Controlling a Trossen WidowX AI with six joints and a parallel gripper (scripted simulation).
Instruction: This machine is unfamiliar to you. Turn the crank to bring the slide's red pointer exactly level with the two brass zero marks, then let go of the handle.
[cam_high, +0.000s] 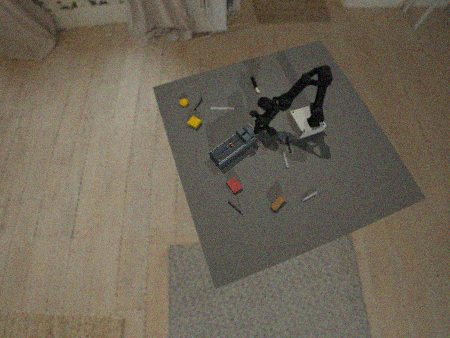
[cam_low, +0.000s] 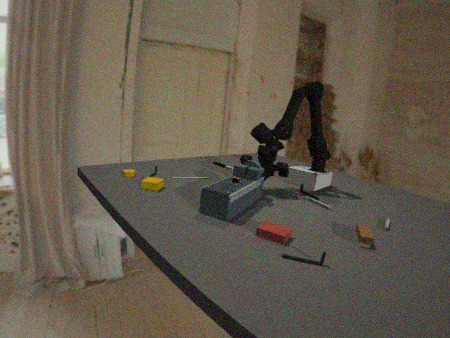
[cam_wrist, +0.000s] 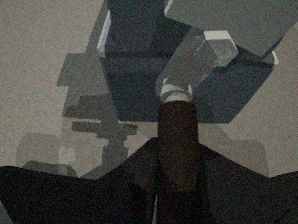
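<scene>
Now: gripper tip 2 cm past the dark handle, 1 cm to the left of it and 3 cm below it. From my gripper tip the other things lie so: red pointer (15 cm ahead, 6 cm to the left, 5 cm above); then yellow block (33 cm ahead, 17 cm to the right, 2 cm below); then red block (19 cm ahead, 28 cm to the left, 2 cm below).
</scene>
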